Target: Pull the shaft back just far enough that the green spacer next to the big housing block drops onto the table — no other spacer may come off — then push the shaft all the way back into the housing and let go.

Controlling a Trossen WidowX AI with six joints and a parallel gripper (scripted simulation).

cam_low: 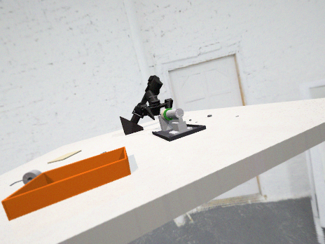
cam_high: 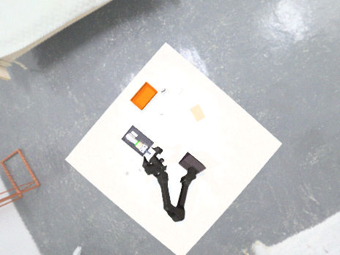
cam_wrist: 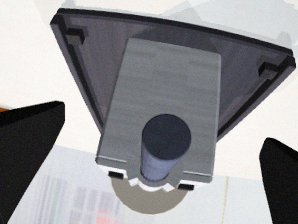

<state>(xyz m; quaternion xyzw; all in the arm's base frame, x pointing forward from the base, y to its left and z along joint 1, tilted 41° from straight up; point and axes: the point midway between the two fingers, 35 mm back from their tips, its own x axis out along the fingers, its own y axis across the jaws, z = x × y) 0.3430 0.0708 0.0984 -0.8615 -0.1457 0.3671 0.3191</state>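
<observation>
The dark grey shaft is 7 cm ahead of my gripper tip and 1 cm above it. Also, from my gripper tip: orange tray: 32 cm ahead, 31 cm to the right, 6 cm below; green spacer: 10 cm ahead, 1 cm above; small grey cylinder: 23 cm ahead, 45 cm to the right, 5 cm below.
</observation>
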